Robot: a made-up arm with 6 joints. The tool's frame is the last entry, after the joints.
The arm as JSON. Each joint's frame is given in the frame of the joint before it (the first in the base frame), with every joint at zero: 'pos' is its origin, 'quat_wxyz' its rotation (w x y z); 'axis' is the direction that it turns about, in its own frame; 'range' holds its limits. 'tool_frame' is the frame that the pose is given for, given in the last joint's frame.
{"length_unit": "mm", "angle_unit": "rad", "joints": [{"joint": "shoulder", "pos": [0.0, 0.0, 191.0], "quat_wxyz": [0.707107, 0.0, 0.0, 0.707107], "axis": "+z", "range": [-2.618, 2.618]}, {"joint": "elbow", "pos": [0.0, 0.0, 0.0], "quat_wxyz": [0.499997, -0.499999, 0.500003, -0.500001], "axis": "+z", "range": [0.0, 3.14]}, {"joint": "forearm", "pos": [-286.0, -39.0, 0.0], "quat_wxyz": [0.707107, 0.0, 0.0, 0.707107], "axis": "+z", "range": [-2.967, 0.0]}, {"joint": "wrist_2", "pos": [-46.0, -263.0, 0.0], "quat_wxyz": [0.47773, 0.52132, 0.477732, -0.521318], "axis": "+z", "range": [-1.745, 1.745]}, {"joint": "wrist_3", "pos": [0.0, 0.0, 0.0], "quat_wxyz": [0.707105, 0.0, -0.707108, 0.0], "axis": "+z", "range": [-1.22, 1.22]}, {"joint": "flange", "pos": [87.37, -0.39, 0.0], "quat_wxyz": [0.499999, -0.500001, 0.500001, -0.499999], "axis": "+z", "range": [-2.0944, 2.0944]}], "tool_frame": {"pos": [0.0, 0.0, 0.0], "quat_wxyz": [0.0, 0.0, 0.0, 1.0]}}
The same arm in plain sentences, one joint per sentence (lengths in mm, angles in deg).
The arm has six revolute joints in a row. What follows holds with every joint at zero, and every direction is one of the base frame's.
The first joint is mounted 191.0 mm along +z from the base frame's origin and turns about +z, from -150.00 to 150.00 deg.
The second joint is mounted at the same point as the first joint and turns about +y, from 0.00 to 179.91 deg.
The third joint is mounted 286.0 mm along -x and 39.0 mm along +z from the second joint and turns about +y, from -170.00 to 0.00 deg.
The fourth joint is mounted 263.0 mm along +x and 46.0 mm along +z from the third joint and turns about the direction (0.9962, 0, 0.0871), from -99.98 to 99.98 deg.
The fifth joint is mounted at the same point as the fourth joint and turns about +y, from -69.90 to 69.90 deg.
The sixth joint is mounted 87.0 mm along +x and 8.0 mm along +z from the fifth joint and turns about the direction (0.9962, 0, 0.0871), from -120.00 to 120.00 deg.
The tool frame, which is the frame that the pose is given for, is mounted at the same point as the sixth joint; its axes are the base frame's turned by roll 0.00, pitch 85.00 and yaw 0.00 deg (as in URDF: about the fixed x, then y, then z).

